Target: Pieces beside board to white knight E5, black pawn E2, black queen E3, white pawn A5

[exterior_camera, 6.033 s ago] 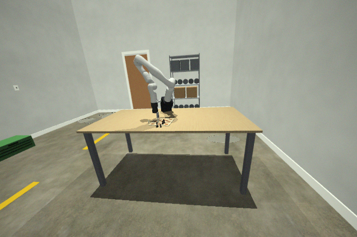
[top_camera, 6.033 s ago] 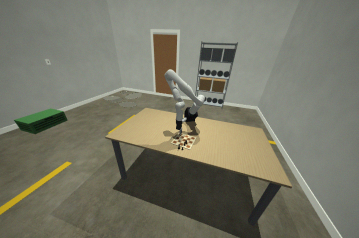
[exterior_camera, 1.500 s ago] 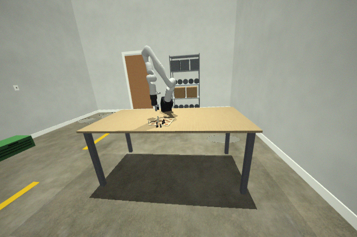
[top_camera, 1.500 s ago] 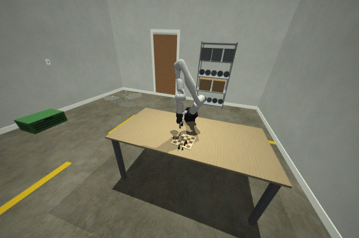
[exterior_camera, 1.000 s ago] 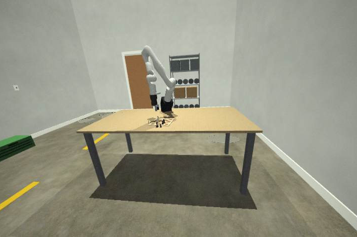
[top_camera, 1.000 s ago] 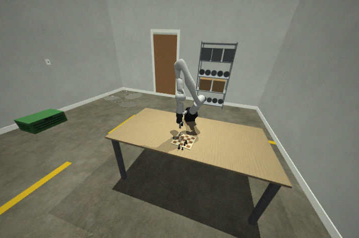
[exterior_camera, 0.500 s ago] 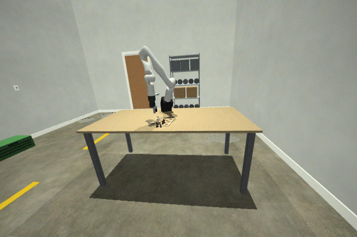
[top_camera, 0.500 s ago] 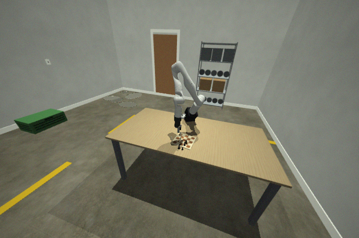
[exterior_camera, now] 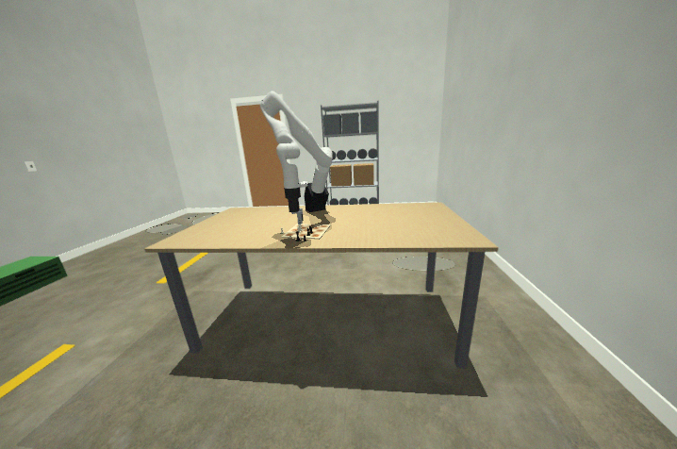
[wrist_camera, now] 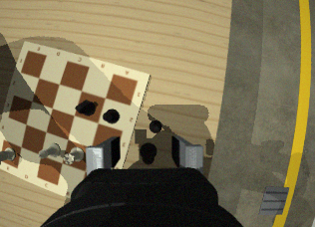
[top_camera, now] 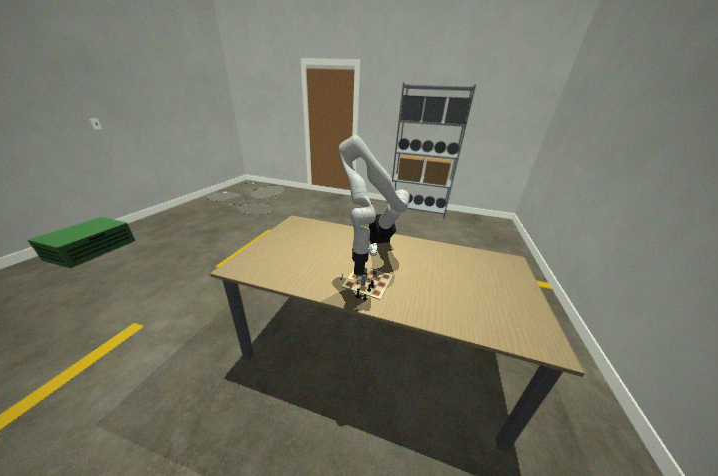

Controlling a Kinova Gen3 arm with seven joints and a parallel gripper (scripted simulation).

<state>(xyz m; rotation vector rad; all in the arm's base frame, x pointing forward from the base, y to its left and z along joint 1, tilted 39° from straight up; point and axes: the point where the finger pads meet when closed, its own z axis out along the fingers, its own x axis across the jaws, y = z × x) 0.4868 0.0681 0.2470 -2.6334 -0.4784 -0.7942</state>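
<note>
My hand is 1 cm short of the black queen, 2 cm to the left of it and 9 cm above it. Also, from my hand: black pawn 1 cm ahead, 2 cm to the left, 10 cm below; then chessboard 12 cm behind, 5 cm to the right, 11 cm below; then white pawn 6 cm behind, 18 cm to the right, 10 cm below.
</note>
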